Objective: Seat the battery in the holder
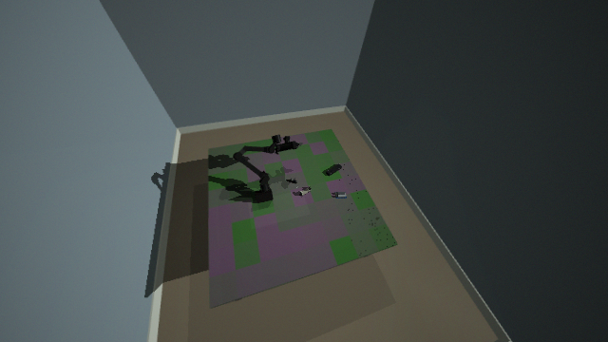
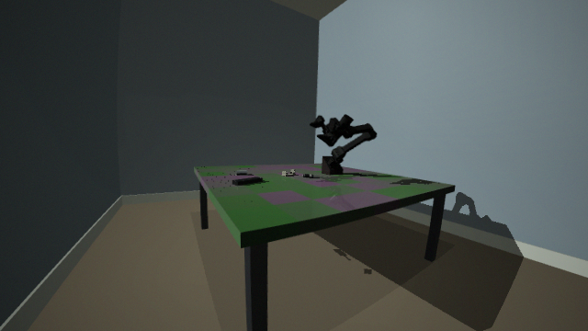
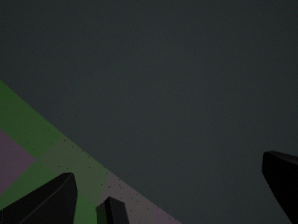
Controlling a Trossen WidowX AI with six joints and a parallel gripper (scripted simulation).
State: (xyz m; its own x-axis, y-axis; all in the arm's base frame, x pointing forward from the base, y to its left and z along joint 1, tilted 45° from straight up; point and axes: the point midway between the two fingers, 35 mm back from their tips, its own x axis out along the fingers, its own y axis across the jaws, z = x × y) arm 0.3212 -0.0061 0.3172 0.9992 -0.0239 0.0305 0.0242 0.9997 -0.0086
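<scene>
Now: the battery 110 mm behind my gripper tip, 160 mm to the right of it and 270 mm below it. Round my gripper tip: remote control 280 mm ahead, 160 mm to the right, 260 mm below; then battery blister card 220 mm ahead, 420 mm to the right, 270 mm below.
</scene>
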